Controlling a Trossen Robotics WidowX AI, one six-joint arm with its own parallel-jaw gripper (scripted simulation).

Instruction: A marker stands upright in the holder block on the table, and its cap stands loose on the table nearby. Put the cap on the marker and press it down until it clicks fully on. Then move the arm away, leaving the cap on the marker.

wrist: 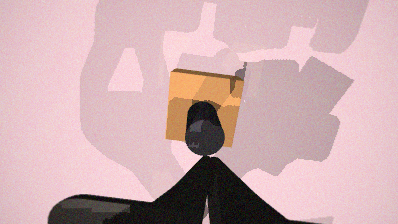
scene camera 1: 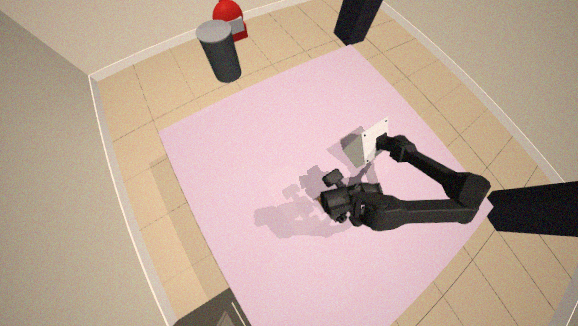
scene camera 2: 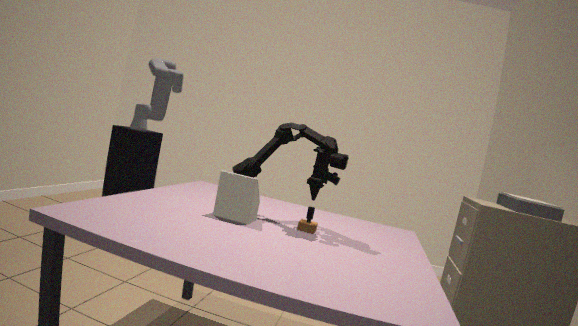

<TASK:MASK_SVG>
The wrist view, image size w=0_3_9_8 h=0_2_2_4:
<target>my gripper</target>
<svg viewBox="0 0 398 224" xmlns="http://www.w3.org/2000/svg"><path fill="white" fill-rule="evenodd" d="M321 223L287 219L259 197L218 157L202 156L172 188L153 202L77 194L58 202L50 209L47 217L47 224L202 224L207 199L210 224Z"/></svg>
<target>marker cap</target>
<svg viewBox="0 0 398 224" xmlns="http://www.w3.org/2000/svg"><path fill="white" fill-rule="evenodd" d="M197 102L189 108L187 113L185 142L193 153L200 156L209 156L222 148L225 134L213 105L208 102Z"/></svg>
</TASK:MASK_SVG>
